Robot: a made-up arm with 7 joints.
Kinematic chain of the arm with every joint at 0, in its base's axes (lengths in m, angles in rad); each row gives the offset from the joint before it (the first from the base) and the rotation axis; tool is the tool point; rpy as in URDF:
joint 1: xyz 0 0 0.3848 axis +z
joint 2: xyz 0 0 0 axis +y
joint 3: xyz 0 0 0.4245 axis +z
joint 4: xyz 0.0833 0 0 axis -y
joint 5: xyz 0.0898 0 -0.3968 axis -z
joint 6: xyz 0 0 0 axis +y
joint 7: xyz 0.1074 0 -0.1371 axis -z
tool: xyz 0 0 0 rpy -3.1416 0 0
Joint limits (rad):
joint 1: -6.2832..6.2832
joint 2: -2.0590..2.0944
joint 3: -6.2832..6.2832
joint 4: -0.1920..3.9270
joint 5: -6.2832..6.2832
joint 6: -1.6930..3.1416
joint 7: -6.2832..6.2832
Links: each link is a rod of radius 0.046 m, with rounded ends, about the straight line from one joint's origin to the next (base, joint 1, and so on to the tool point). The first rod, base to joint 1, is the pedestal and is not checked.
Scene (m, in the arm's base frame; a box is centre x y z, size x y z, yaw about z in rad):
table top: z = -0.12
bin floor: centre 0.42 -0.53 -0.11 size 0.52 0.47 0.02 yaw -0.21
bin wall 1: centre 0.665 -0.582 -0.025 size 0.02 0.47 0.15 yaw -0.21
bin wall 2: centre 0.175 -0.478 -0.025 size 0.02 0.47 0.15 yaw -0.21
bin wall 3: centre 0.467 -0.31 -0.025 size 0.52 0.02 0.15 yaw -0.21
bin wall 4: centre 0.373 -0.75 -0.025 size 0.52 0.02 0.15 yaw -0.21
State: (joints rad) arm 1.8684 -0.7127 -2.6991 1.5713 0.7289 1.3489 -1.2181
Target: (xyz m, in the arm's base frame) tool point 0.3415 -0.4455 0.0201
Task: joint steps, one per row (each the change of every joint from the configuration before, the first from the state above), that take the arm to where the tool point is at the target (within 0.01 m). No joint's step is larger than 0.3 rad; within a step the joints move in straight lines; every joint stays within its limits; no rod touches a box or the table.
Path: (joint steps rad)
1: -0.0207 -0.1897 -0.0932 -0.1306 -0.0291 -0.0032 0.0000
2: -0.0206 -0.1897 -0.0931 -0.1306 -0.0290 -0.0031 0.0000

